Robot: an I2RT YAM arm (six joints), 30 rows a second.
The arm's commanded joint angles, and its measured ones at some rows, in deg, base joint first. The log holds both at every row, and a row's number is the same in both.
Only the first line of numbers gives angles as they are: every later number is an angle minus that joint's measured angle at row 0.
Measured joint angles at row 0:
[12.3, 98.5, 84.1, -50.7, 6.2, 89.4]
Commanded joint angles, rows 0 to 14:
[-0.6, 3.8, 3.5, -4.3, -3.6, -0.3]
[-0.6, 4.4, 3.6, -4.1, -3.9, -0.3]
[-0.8, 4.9, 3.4, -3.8, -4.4, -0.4]
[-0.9, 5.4, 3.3, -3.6, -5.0, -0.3]
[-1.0, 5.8, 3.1, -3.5, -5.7, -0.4]
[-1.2, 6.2, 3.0, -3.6, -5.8, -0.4]
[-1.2, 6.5, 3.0, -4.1, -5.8, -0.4]
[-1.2, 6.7, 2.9, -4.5, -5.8, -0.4]
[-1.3, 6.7, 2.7, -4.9, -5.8, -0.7]
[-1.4, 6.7, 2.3, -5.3, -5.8, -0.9]
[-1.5, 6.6, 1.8, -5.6, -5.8, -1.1]
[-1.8, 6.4, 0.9, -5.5, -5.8, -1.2]
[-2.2, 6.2, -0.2, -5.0, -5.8, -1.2]
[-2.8, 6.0, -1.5, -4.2, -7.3, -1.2]
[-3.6, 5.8, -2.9, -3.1, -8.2, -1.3]
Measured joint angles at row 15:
[-1.5, 5.9, 1.0, -2.3, -5.1, -0.9]
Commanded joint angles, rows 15 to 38:
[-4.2, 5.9, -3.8, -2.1, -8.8, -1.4]
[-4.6, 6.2, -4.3, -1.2, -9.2, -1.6]
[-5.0, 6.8, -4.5, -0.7, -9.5, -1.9]
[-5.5, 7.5, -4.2, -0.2, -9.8, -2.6]
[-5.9, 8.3, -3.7, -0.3, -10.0, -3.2]
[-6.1, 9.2, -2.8, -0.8, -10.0, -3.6]
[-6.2, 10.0, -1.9, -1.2, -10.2, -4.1]
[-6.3, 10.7, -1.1, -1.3, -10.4, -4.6]
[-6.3, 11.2, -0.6, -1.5, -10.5, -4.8]
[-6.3, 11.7, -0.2, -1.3, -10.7, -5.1]
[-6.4, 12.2, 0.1, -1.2, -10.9, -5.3]
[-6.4, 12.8, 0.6, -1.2, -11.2, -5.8]
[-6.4, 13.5, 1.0, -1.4, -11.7, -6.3]
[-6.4, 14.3, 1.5, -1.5, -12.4, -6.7]
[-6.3, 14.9, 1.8, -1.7, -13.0, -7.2]
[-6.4, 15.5, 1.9, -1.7, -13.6, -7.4]
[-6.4, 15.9, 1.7, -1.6, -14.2, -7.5]
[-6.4, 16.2, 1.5, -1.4, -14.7, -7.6]
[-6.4, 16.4, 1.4, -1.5, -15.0, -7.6]
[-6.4, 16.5, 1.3, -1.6, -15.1, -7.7]
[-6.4, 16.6, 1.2, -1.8, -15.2, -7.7]
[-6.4, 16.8, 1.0, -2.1, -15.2, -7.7]
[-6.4, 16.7, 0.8, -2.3, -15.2, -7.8]
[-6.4, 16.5, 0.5, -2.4, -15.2, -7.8]
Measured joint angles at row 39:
[-6.3, 16.0, 0.5, -1.3, -13.4, -7.0]
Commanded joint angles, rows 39 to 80:
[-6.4, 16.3, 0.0, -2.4, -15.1, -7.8]
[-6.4, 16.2, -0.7, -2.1, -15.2, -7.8]
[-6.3, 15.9, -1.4, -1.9, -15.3, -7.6]
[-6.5, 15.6, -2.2, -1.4, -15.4, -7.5]
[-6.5, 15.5, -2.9, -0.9, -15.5, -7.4]
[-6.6, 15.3, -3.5, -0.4, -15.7, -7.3]
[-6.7, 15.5, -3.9, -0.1, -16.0, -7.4]
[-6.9, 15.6, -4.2, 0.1, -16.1, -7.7]
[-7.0, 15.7, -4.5, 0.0, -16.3, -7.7]
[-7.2, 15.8, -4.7, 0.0, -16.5, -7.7]
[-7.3, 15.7, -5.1, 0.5, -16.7, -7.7]
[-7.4, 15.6, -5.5, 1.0, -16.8, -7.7]
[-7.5, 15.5, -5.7, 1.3, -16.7, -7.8]
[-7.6, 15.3, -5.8, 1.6, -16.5, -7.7]
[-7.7, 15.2, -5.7, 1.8, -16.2, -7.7]
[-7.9, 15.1, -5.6, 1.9, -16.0, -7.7]
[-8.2, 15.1, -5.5, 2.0, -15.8, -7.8]
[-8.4, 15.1, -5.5, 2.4, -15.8, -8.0]
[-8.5, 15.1, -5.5, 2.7, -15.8, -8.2]
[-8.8, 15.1, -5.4, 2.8, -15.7, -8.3]
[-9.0, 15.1, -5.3, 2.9, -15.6, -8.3]
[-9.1, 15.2, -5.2, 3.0, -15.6, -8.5]
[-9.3, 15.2, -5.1, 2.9, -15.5, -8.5]
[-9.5, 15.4, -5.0, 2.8, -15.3, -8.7]
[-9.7, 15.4, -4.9, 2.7, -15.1, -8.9]
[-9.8, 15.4, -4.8, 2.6, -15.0, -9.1]
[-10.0, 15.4, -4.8, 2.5, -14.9, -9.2]
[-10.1, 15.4, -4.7, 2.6, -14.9, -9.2]
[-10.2, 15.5, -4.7, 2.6, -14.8, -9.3]
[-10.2, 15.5, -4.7, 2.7, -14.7, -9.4]
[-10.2, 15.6, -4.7, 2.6, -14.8, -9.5]
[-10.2, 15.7, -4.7, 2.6, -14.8, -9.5]
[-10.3, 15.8, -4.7, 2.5, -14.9, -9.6]
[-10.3, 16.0, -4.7, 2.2, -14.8, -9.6]
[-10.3, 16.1, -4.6, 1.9, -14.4, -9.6]
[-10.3, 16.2, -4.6, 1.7, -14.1, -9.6]
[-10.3, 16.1, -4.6, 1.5, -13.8, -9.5]
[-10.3, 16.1, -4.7, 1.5, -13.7, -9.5]
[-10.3, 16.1, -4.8, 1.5, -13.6, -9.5]
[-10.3, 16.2, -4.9, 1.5, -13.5, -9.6]
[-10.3, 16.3, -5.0, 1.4, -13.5, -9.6]
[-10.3, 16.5, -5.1, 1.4, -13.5, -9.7]
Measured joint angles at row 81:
[-9.9, 16.0, -5.0, 2.2, -15.0, -9.2]
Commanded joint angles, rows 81 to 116:
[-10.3, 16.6, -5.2, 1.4, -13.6, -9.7]
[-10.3, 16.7, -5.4, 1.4, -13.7, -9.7]
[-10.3, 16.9, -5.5, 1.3, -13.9, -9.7]
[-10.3, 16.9, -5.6, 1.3, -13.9, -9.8]
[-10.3, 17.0, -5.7, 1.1, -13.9, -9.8]
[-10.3, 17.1, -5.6, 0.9, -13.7, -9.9]
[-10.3, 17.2, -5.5, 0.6, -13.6, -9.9]
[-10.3, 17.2, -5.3, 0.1, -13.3, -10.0]
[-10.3, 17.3, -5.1, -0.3, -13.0, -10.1]
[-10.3, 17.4, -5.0, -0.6, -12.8, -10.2]
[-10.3, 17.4, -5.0, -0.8, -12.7, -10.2]
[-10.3, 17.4, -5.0, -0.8, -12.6, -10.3]
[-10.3, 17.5, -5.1, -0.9, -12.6, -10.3]
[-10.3, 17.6, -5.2, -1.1, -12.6, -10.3]
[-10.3, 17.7, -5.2, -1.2, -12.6, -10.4]
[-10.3, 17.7, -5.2, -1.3, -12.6, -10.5]
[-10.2, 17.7, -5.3, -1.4, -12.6, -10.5]
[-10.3, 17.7, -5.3, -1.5, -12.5, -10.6]
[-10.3, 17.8, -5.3, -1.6, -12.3, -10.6]
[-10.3, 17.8, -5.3, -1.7, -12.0, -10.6]
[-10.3, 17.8, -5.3, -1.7, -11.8, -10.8]
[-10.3, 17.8, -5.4, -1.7, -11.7, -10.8]
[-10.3, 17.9, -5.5, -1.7, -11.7, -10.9]
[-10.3, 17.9, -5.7, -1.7, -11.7, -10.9]
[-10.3, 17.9, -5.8, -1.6, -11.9, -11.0]
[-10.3, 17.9, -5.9, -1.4, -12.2, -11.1]
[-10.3, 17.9, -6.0, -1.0, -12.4, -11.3]
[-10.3, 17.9, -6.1, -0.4, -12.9, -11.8]
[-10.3, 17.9, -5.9, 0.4, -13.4, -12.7]
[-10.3, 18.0, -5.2, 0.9, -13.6, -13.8]
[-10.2, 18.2, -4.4, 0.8, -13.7, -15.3]
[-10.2, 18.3, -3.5, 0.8, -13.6, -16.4]
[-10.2, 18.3, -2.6, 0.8, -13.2, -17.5]
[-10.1, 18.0, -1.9, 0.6, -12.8, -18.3]
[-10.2, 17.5, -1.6, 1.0, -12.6, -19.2]
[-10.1, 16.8, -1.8, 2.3, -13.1, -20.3]
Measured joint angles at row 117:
[-10.0, 16.7, -3.9, 0.9, -14.1, -15.2]
